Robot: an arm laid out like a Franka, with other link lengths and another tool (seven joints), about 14 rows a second.
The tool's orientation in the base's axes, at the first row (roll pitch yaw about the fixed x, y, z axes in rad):
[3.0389, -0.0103, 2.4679]
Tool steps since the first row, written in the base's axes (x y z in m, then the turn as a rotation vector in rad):
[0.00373, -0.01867, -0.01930, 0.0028, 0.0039, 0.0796]
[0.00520, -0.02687, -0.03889, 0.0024, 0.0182, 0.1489]
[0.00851, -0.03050, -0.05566, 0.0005, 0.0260, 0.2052]
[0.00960, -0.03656, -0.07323, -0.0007, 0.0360, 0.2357]
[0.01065, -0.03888, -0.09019, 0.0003, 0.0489, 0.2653]
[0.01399, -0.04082, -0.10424, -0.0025, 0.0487, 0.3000]
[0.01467, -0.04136, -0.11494, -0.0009, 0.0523, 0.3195]
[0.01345, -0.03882, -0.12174, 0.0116, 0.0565, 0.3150]
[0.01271, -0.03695, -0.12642, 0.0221, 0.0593, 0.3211]
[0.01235, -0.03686, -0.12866, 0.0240, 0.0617, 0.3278]
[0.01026, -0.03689, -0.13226, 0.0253, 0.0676, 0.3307]
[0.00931, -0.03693, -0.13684, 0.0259, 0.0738, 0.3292]
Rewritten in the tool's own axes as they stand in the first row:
[-0.01476, -0.01416, 0.01779, 0.0011, 0.0129, -0.0787]
[-0.02123, -0.02163, 0.03665, 0.0110, 0.0309, -0.1464]
[-0.02625, -0.02411, 0.05320, 0.0179, 0.0415, -0.2018]
[-0.03106, -0.02994, 0.07021, 0.0254, 0.0517, -0.2314]
[-0.03351, -0.03283, 0.08694, 0.0330, 0.0654, -0.2596]
[-0.03747, -0.03370, 0.10094, 0.0354, 0.0670, -0.2943]
[-0.03845, -0.03479, 0.11157, 0.0366, 0.0728, -0.3133]
[-0.03598, -0.03427, 0.11849, 0.0294, 0.0834, -0.3078]
[-0.03429, -0.03376, 0.12326, 0.0230, 0.0927, -0.3130]
[-0.03397, -0.03414, 0.12548, 0.0231, 0.0964, -0.3194]
[-0.03239, -0.03584, 0.12894, 0.0258, 0.1021, -0.3217]
[-0.03172, -0.03693, 0.13344, 0.0292, 0.1072, -0.3196]

